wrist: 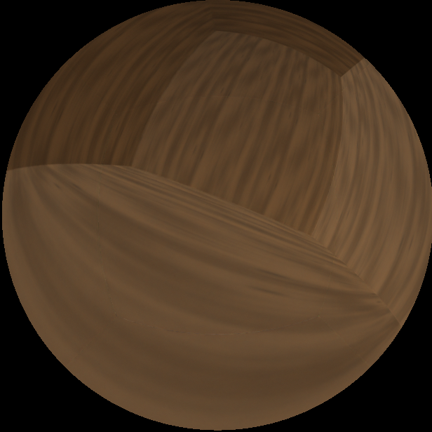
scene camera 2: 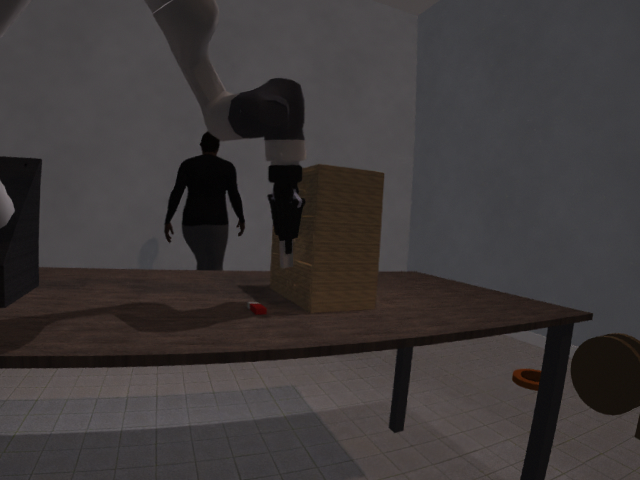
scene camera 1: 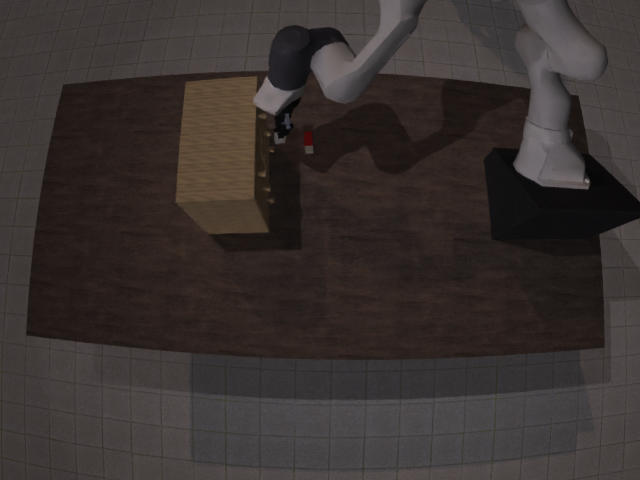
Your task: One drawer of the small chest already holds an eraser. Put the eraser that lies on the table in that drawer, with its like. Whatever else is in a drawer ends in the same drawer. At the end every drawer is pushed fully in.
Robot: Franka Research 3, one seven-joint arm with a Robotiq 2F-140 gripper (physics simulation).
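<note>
The eraser (scene camera 1: 308, 142) (scene camera 2: 257, 308), red with a white end, lies on the table in front of the small chest (scene camera 1: 217, 139) (scene camera 2: 346, 237). The chest is light wood with several knobs on its front; no drawer visibly stands out. My gripper (scene camera 1: 279, 138) (scene camera 2: 286, 260) is shut and points down. It hangs above the table close to the chest's knobbed front, between the front and the eraser as seen from above. Nothing shows between its fingers. The wrist view shows wood-grained surfaces at close range; the fingers do not show there. The drawers' contents are hidden.
The dark wooden table (scene camera 1: 387, 289) (scene camera 2: 155, 335) carries the chest and the arm's black base block (scene camera 1: 537, 222). A person (scene camera 2: 205, 196) stands behind the table. An orange ring (scene camera 2: 520, 381) lies on the floor beyond a table leg (scene camera 2: 547, 392).
</note>
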